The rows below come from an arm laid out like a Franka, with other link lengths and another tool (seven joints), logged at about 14 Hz.
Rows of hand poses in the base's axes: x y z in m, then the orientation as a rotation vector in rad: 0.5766 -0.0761 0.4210 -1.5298 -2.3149 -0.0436; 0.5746 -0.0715 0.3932 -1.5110 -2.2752 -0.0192; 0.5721 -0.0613 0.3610 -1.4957 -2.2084 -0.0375; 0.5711 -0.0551 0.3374 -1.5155 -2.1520 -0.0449; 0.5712 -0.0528 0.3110 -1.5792 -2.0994 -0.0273; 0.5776 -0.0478 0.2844 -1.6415 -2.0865 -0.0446; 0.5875 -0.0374 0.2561 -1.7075 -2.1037 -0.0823; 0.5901 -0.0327 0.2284 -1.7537 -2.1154 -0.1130
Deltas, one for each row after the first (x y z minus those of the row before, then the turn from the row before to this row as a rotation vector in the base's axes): -0.0020 0.0046 -0.0278 0.0095 0.0462 -0.0006; -0.0025 0.0102 -0.0322 0.0435 0.0479 -0.0196; -0.0010 0.0062 -0.0236 0.0178 0.0310 -0.0352; 0.0001 0.0023 -0.0264 -0.0189 0.0213 -0.0554; 0.0064 0.0050 -0.0266 -0.0154 -0.0227 -0.0441; 0.0099 0.0104 -0.0283 -0.0193 -0.0546 -0.0362; 0.0026 0.0047 -0.0277 -0.0117 -0.0402 -0.0255
